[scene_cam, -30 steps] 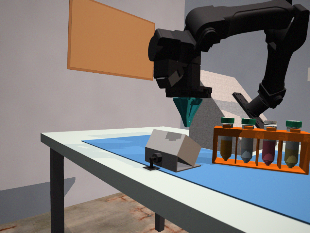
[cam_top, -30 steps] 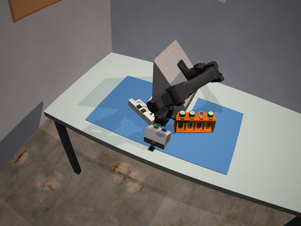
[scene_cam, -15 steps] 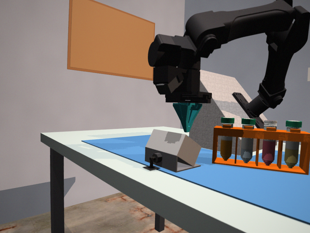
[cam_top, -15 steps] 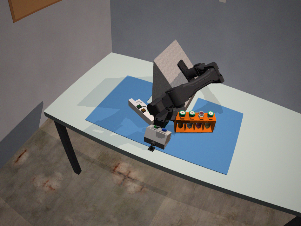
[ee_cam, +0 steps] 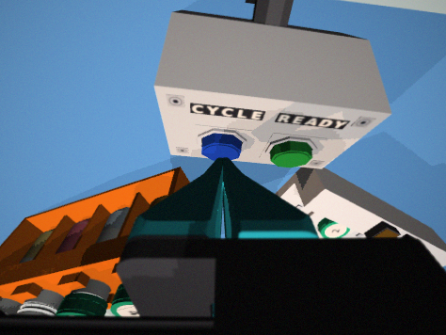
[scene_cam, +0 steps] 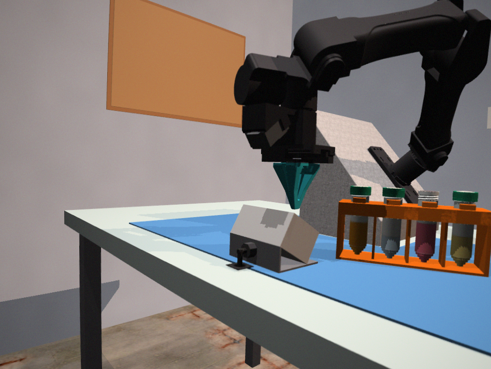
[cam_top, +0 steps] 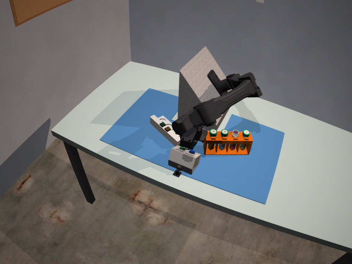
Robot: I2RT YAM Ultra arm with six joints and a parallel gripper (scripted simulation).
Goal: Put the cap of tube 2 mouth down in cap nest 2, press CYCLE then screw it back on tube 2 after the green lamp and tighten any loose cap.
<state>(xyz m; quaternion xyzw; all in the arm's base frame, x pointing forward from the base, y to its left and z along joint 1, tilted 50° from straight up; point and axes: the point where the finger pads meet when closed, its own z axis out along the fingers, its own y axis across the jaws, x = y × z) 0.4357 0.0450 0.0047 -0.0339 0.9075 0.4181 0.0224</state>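
Right now my hand is 40 mm above the key desk, 20 mm to the left of it and 20 mm short of it. Round my hand: cap 3: 130 mm behind, 100 mm to the left, 20 mm above; then cap 4: 100 mm behind, 50 mm to the left, 20 mm above; then cap 2: 140 mm to the right, 130 mm behind, 80 mm below.
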